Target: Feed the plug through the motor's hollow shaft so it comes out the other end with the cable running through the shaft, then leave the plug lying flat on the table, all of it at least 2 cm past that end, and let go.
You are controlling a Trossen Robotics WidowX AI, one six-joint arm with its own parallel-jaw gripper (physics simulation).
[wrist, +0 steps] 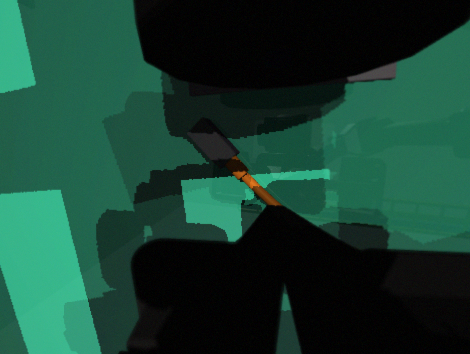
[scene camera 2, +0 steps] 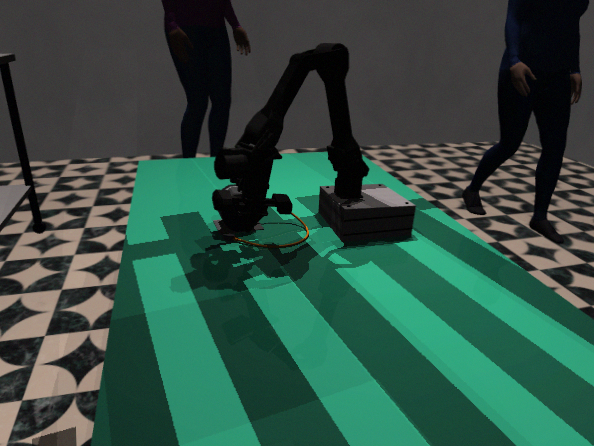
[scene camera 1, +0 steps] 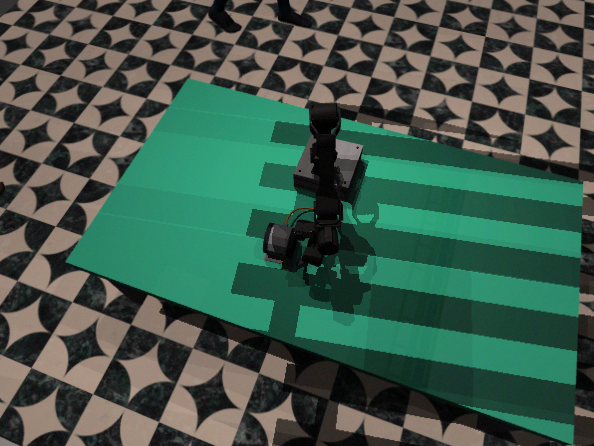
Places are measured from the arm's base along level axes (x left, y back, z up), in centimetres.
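Pixels of known places: gripper, fingertip midpoint: point(wrist: 274, 213) point(scene camera 2: 247, 231) point(scene camera 1: 314, 251); arm's base, origin of the base link: point(scene camera 2: 348, 194).
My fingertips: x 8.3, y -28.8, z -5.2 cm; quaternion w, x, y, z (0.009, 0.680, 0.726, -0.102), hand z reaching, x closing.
Ahead of a thing's pixels: the offset from my fingertips to its top centre. Level surfaces: height alone.
The motor {dz +6.9, dx -11.5, dy -0.9 cm} point(scene camera 1: 279, 241) point(wrist: 280, 40), a dark drum on a grey foot, stands beside my gripper. In scene camera 2 my arm hides most of it. The dark, box-shaped plug {dz -1.9, dx -3.0, dy -4.3 cm} point(wrist: 212, 142) shows in the wrist view between the motor and my fingertips, slanting up-left. It is hidden in both scene views, and I cannot tell its height above the table. An orange cable point(scene camera 1: 300, 208) point(scene camera 2: 272, 246) point(wrist: 257, 187) runs from the plug to my fingertips, where the fingers hide it, and bows out beside the arm. My gripper point(wrist: 274, 213) is shut. No cable shows in the slit between its fingers.
The arm stands on a grey box-like base point(scene camera 1: 350, 156) point(scene camera 2: 377, 220) behind the motor. The green table {dz -3.3 cm} point(scene camera 1: 165, 200) point(scene camera 2: 280, 420) carries dark striped shadows. A table or shelf leg point(scene camera 2: 20, 135) stands at the left in scene camera 2. Two people stand beyond the table.
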